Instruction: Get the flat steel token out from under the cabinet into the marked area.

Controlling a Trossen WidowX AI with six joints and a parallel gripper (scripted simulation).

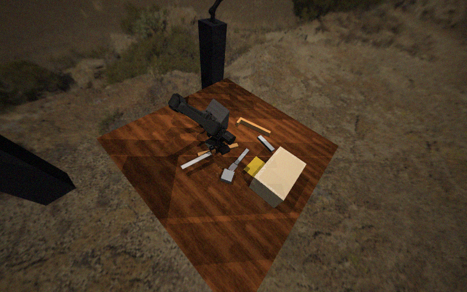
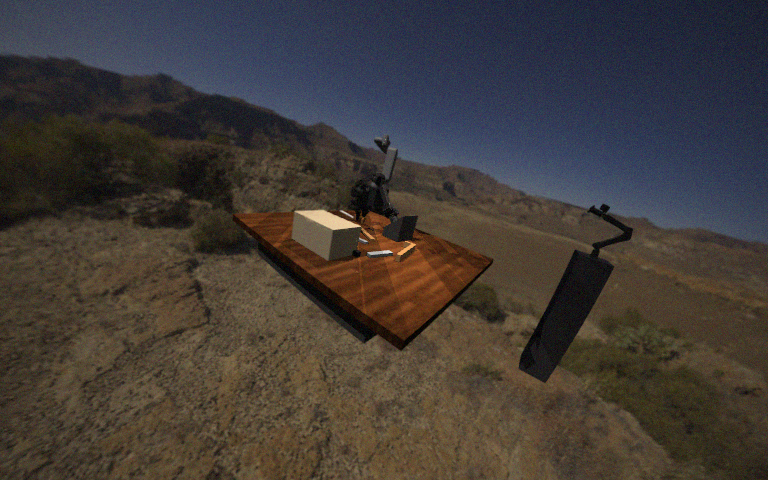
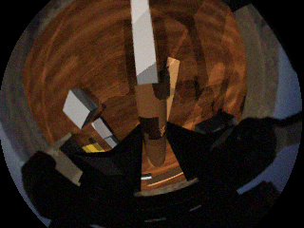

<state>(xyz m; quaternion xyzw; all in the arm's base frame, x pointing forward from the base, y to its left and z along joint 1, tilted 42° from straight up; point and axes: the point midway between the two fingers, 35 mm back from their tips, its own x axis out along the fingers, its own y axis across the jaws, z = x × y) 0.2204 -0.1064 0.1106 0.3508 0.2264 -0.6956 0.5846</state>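
My gripper tip is 30 mm past the wooden stick, 40 mm to the right of it and 70 mm above it. From my gripper tip the other things lie so: grey block (160 mm ahead, 70 mm to the right, 60 mm below); grey scraper (140 mm ahead, 60 mm to the left, 70 mm below); grey bar (190 mm ahead, 340 mm to the left, 70 mm below).
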